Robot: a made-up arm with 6 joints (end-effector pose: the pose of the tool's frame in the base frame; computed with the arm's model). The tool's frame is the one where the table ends.
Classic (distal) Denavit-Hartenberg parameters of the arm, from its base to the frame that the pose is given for. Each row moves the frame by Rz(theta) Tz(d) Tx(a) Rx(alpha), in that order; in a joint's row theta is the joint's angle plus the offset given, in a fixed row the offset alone. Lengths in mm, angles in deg.
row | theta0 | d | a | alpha
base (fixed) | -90 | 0 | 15 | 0
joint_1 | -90 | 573 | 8 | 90
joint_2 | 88.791 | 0 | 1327.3 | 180
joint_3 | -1.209 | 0 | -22 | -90
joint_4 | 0 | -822 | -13 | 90
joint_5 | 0 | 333 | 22 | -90
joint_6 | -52.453 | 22 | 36.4 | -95.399
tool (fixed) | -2.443 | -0.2 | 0 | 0
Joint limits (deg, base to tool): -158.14..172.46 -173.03..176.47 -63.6..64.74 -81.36..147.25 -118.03..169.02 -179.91..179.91
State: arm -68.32 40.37 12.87 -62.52 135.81 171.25
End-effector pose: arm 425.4 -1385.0 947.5 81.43 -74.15 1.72
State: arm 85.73 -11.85 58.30 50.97 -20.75 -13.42
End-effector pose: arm 185.5 -325.2 2727.4 33.14 -57.14 -56.02
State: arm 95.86 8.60 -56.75 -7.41 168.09 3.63
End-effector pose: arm 307.6 410.8 1076.8 91.94 -23.83 -42.39
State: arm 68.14 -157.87 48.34 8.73 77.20 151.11
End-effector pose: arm -171.4 -1243.2 -1013.9 -3.75 -138.64 95.68
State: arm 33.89 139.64 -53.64 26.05 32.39 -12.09
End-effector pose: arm 245.6 -242.5 -381.1 -118.66 65.10 44.71
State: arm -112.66 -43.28 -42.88 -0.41 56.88 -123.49
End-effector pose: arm -264.6 220.9 1461.9 83.03 -67.01 -114.69
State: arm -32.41 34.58 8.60 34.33 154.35 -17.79
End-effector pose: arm 1110.8 -1115.1 1446.0 55.70 -119.50 -50.26
